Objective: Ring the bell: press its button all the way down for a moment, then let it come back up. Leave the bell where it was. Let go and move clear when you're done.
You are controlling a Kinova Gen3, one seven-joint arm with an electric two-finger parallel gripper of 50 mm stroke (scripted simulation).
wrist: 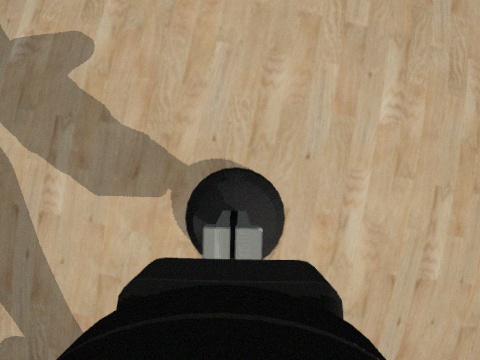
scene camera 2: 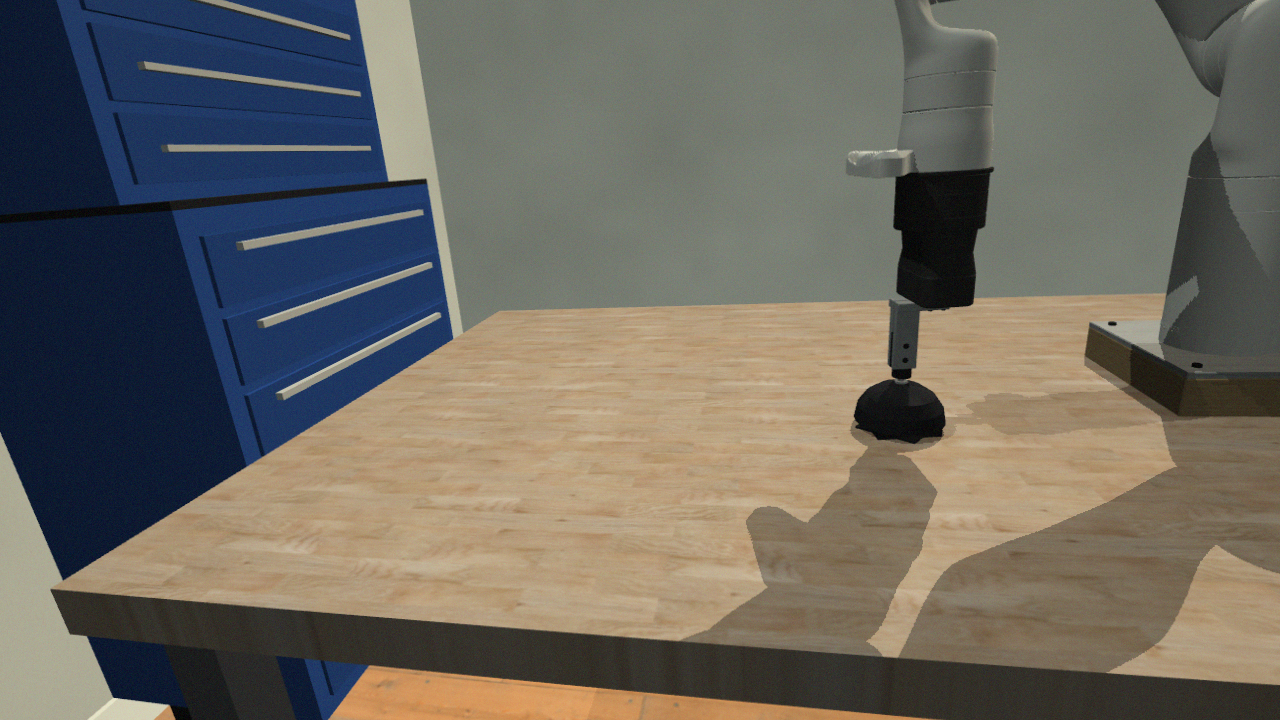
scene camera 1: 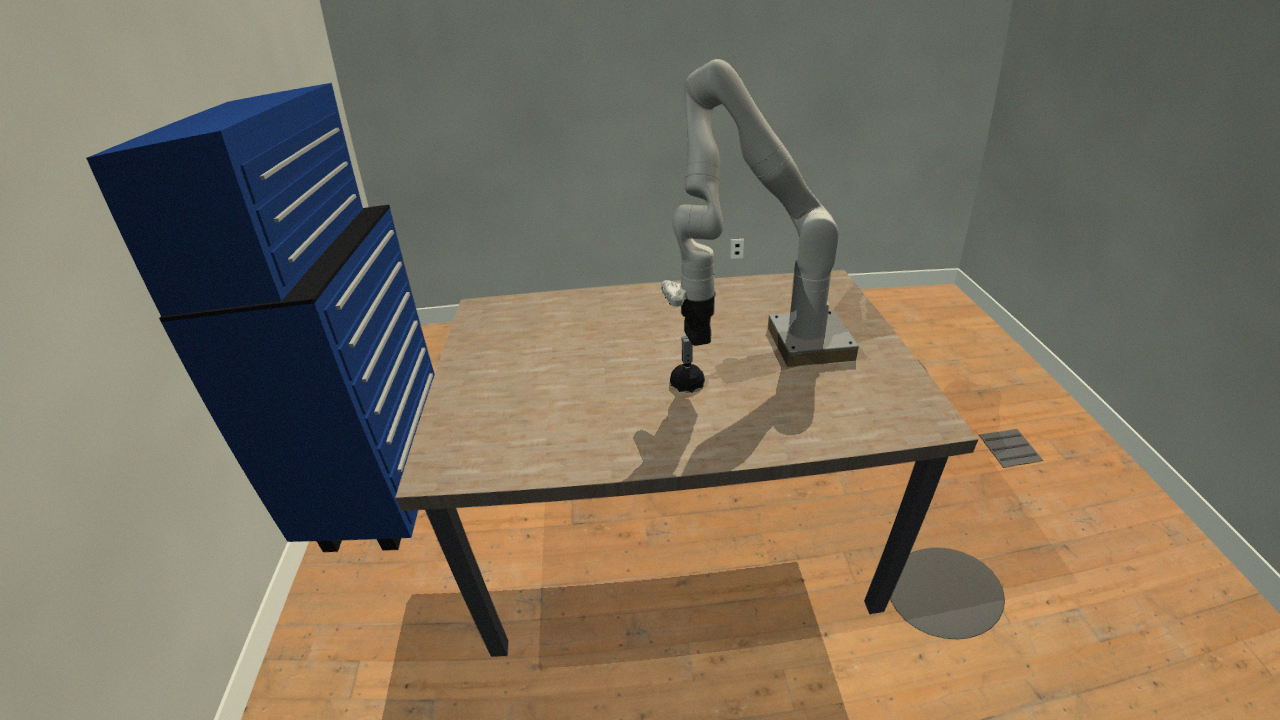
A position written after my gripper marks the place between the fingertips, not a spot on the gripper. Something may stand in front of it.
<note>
I see my gripper (scene camera 2: 901,366) and a black dome bell (scene camera 2: 891,409).
The black dome bell also shows in the wrist view (wrist: 238,189) and in scene camera 1 (scene camera 1: 683,378). My gripper also shows in the wrist view (wrist: 234,227) and in scene camera 1 (scene camera 1: 687,361).
</note>
